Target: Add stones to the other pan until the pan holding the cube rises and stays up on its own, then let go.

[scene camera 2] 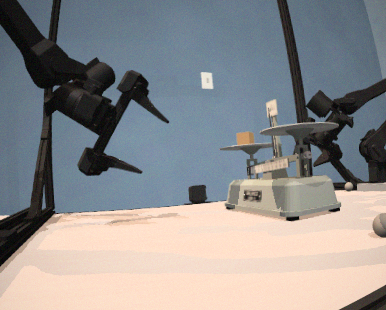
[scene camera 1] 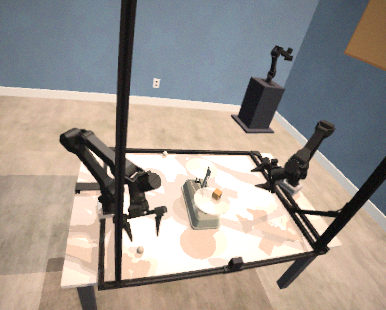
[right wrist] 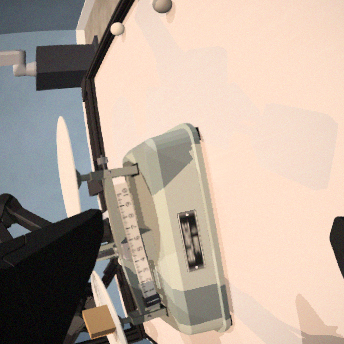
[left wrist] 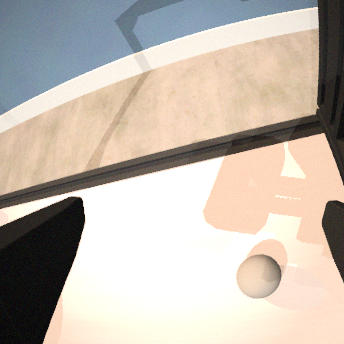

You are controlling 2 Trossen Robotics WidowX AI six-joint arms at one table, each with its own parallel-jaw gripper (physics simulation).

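Frame: origin at the left arm's base, x left, y back, z up, level; centimetres.
Where they show: left gripper, fingertip midpoint: [scene camera 2: 303, 162] [scene camera 1: 144, 239] [left wrist: 209, 212]; right gripper, fingertip midpoint: [scene camera 2: 154, 147] [scene camera 1: 252, 178] [right wrist: 223, 227]; left arm's base, link origin: [scene camera 2: 378, 182] [scene camera 1: 110, 208] [right wrist: 108, 230]; right arm's base, link origin: [scene camera 1: 292, 182].
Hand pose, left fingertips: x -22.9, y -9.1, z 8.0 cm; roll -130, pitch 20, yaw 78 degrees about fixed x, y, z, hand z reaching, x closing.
Observation:
Things, the pixels of their top centre, and the offset from my left fingertips. "spot": a spot on its surface instead.
- grey-green pan balance, top centre: [right wrist: 20, 270] [scene camera 2: 268, 100] [scene camera 1: 211, 168] dx +18.7, dy -31.0, dz +13.1 cm
- orange cube, top centre: [right wrist: 86, 325] [scene camera 2: 245, 133] [scene camera 1: 217, 191] dx +10.8, dy -32.1, dz +7.2 cm
- pan, surface spot: [right wrist: 67, 170] [scene camera 2: 288, 128] spot: dx +28.3, dy -35.7, dz +5.4 cm
- grey stone, top centre: [left wrist: 257, 273] [scene camera 1: 140, 247] dx +1.4, dy +0.8, dz -7.4 cm
- small pale stone, surface spot: [scene camera 1: 165, 153] spot: dx +58.1, dy -25.2, dz -8.0 cm
- small dark box, surface spot: [scene camera 2: 197, 193] spot: dx -12.3, dy -33.2, dz -7.0 cm
A grey-green pan balance [scene camera 1: 205, 223] [scene camera 2: 280, 194] [right wrist: 172, 210] stands mid-table. An orange cube [scene camera 1: 217, 194] [scene camera 2: 245, 138] [right wrist: 98, 321] sits on one pan, which is the lower one in scene camera 2. The other pan [scene camera 2: 300, 128] [right wrist: 67, 170] is higher and bare. A grey stone [scene camera 1: 140, 249] [left wrist: 258, 276] lies on the table below and in front of my open, empty left gripper [scene camera 1: 144, 237] [left wrist: 203, 215]. More stones, one pale [right wrist: 117, 28] and one grey [right wrist: 162, 5], show in the right wrist view. My right gripper [scene camera 1: 254, 178] [scene camera 2: 155, 147] [right wrist: 223, 227] is open and empty, right of the balance.
A small pale stone [scene camera 1: 165, 153] lies at the table's back edge. A dark frame [scene camera 1: 170, 278] with upright posts surrounds the table top. A small dark box [scene camera 1: 236, 263] [scene camera 2: 197, 193] sits on its front rail. A dark pedestal [scene camera 1: 261, 104] with a small arm stands behind the table.

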